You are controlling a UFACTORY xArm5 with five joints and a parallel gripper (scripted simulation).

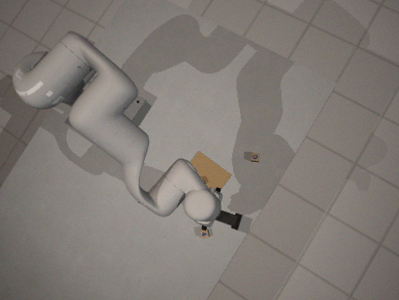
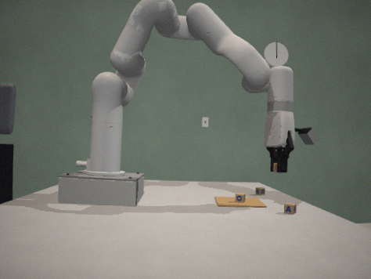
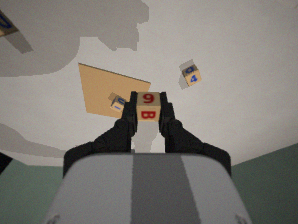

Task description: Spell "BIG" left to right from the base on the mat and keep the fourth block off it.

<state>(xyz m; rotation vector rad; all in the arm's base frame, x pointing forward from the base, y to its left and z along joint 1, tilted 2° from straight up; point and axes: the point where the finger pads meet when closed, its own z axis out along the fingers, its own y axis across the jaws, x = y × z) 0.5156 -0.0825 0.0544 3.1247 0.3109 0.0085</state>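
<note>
My gripper is now 120 mm above the mat, 100 mm past it and 60 mm to the right of it.
</note>
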